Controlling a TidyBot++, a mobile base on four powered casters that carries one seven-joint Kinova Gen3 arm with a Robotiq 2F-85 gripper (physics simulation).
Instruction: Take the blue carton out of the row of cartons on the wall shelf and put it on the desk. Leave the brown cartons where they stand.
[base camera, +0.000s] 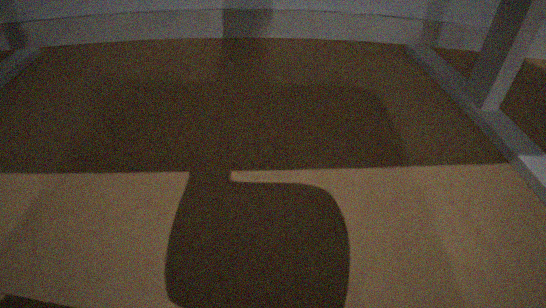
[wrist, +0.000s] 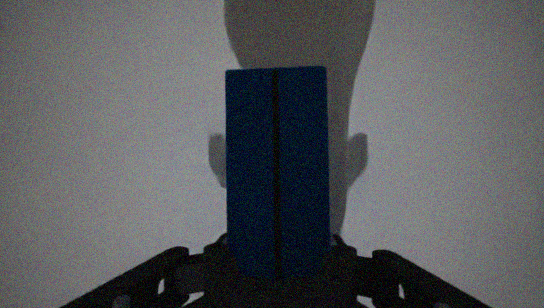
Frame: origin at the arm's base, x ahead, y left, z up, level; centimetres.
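Where they show: gripper, fingertip midpoint: (wrist: 280, 240).
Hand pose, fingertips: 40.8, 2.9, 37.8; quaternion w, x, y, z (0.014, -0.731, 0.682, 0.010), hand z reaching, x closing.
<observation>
After its pixels a point has its place, as x, y, z.
The blue carton (wrist: 277, 170) @[45.9, 3.2, 42.7] is upright in the middle of the wrist view, a dark stripe running down its near face. My gripper (wrist: 280, 240) @[40.8, 2.9, 37.8] is shut on it, with the dark fingers at both sides of its lower part. The carton's lower end is hidden in the dark between the fingers. Behind it is a pale wall with the shadow of the arm and gripper. The brown cartons and the wall shelf do not show in either view. The desk top does not show; what may be the desk's grey legs shows in the base camera view.
In the base camera view, a grey floor rail (base camera: 462, 100) @[70.7, -44.9, -37.8] runs along the right, with an upright grey post (base camera: 500, 50) @[68.1, -46.7, -23.6] rising from it. Another grey rail (base camera: 19, 61) shows at the far left. A pale wall (base camera: 150, 25) @[102.1, 39.8, -35.0] stands behind the brown floor (base camera: 410, 225) @[36.0, -20.9, -39.6], which carries dark shadows.
</observation>
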